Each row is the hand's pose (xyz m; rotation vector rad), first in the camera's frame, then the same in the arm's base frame.
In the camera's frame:
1: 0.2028 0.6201 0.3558 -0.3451 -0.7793 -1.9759
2: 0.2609 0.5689 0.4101 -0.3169 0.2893 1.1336
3: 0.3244 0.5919 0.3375 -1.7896 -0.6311 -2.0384
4: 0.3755 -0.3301 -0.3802 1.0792 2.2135 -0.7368
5: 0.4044 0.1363 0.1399 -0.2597 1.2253 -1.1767
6: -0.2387 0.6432 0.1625 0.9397 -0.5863 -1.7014
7: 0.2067 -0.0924 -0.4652 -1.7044 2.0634 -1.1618
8: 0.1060 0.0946 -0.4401 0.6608 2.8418 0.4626
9: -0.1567 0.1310 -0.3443 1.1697 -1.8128 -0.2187
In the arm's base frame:
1: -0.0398 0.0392 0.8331 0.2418 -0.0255 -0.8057
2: 0.0461 0.0730 0.8539 0.3362 -0.0955 2.4719
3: 0.0046 0.1566 0.8206 -0.8189 -0.6463 -0.8815
4: 0.3501 0.2944 -0.2882 -0.4174 2.7976 0.4531
5: 0.2767 0.2326 0.4044 -0.6080 1.2539 0.3953
6: -0.2818 -0.3238 0.6270 1.0953 0.7410 -0.7486
7: 0.0706 0.1867 -0.2383 -2.1885 0.7816 0.1600
8: -0.0900 0.1067 -0.1219 0.9764 -2.2230 -1.1807
9: -0.1354 -0.1658 -0.0655 2.3676 -0.4470 -0.1934

